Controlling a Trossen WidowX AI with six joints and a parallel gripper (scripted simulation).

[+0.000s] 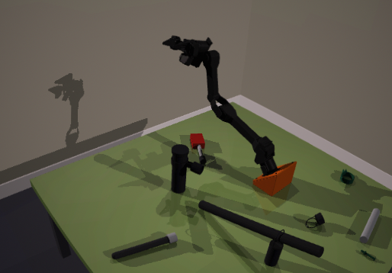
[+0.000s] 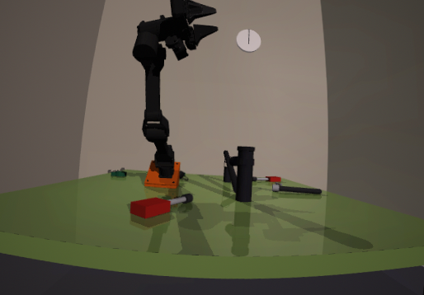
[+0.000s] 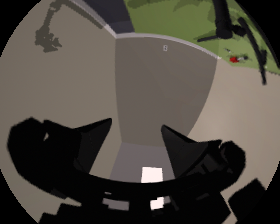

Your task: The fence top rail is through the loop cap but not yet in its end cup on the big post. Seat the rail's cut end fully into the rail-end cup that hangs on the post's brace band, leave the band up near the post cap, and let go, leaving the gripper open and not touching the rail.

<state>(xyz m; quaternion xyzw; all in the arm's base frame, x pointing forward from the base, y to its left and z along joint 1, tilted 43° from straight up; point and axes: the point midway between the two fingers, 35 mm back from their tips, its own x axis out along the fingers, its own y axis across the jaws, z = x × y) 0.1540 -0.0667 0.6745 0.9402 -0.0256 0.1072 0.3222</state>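
The rail-end cup lies 130 mm ahead of my gripper tip, 350 mm to the left of it and 370 mm below it. Also, from my gripper tip: loop cap 150 mm ahead, 800 mm to the left, 410 mm below; green bolt 150 mm behind, 1070 mm to the left, 510 mm below; grey tube 300 mm behind, 990 mm to the left, 500 mm below.
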